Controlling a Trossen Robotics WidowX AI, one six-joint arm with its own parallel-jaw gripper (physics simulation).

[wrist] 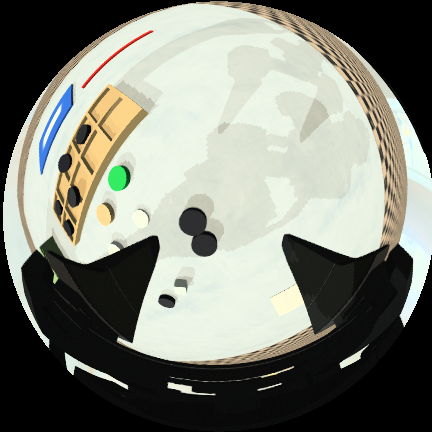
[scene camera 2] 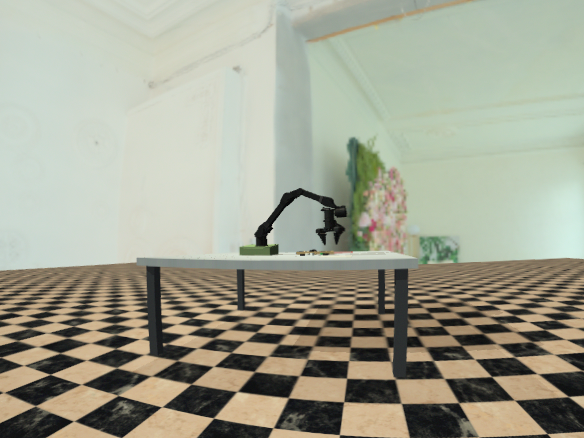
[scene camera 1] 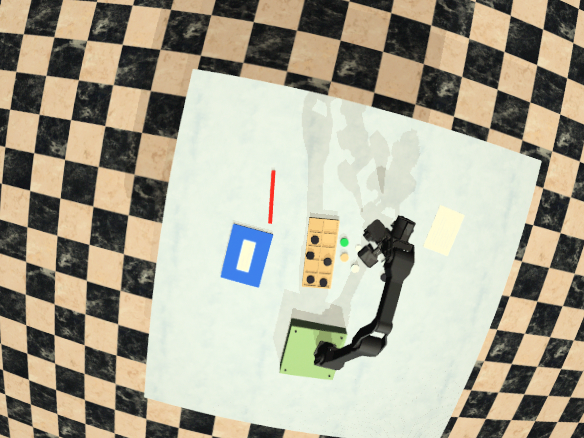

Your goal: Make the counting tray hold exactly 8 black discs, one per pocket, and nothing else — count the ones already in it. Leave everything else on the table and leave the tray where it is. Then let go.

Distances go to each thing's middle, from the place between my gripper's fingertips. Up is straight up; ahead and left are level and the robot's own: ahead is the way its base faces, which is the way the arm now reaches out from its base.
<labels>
Now: hand 14 cm past the tan counting tray (scene camera 1: 326, 229), 15 cm to the right of it and 5 cm above it.
</labels>
